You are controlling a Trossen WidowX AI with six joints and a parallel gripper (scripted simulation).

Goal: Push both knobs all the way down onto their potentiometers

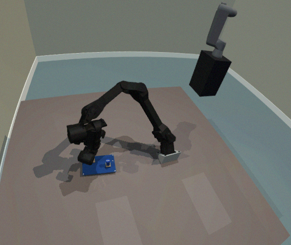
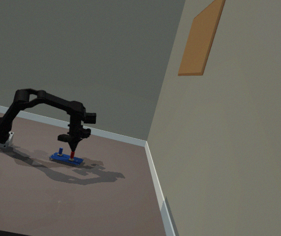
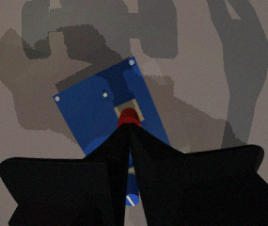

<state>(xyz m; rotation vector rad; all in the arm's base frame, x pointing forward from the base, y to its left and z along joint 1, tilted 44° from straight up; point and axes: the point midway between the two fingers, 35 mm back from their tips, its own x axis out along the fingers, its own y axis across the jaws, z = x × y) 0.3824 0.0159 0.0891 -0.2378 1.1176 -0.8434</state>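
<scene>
My gripper tip is 2 cm above the red knob. The rest, counted from my gripper tip: blue knob 7 cm behind, 4 cm to the left, 2 cm below.
</scene>
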